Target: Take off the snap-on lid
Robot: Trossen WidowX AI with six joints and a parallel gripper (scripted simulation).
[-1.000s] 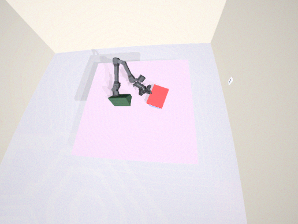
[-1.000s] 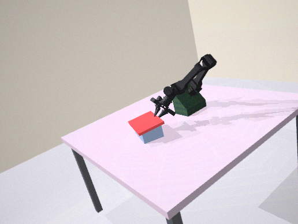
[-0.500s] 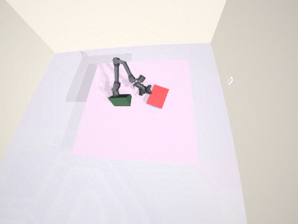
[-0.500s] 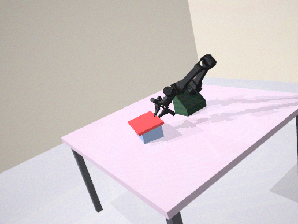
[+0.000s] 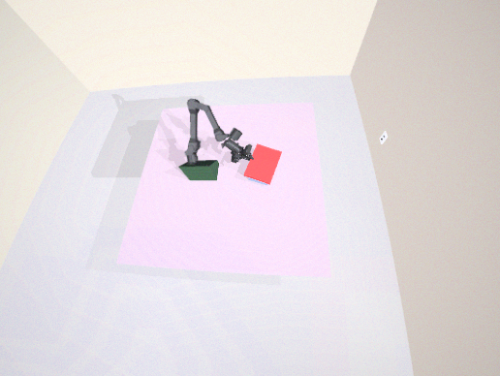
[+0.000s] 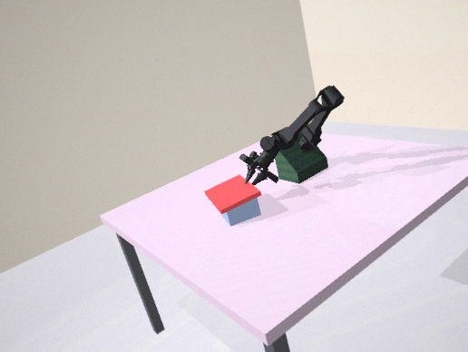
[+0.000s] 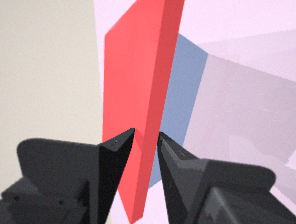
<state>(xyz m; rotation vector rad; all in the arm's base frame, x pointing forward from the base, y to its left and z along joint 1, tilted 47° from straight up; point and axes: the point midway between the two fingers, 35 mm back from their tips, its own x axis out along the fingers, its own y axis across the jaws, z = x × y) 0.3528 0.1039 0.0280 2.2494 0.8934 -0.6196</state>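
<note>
The red lid is 7 cm ahead of my gripper tip and 1 cm to the right of it. From my gripper tip the other things lie so: light blue storage box (7 cm ahead, 1 cm to the right, 5 cm below).
</note>
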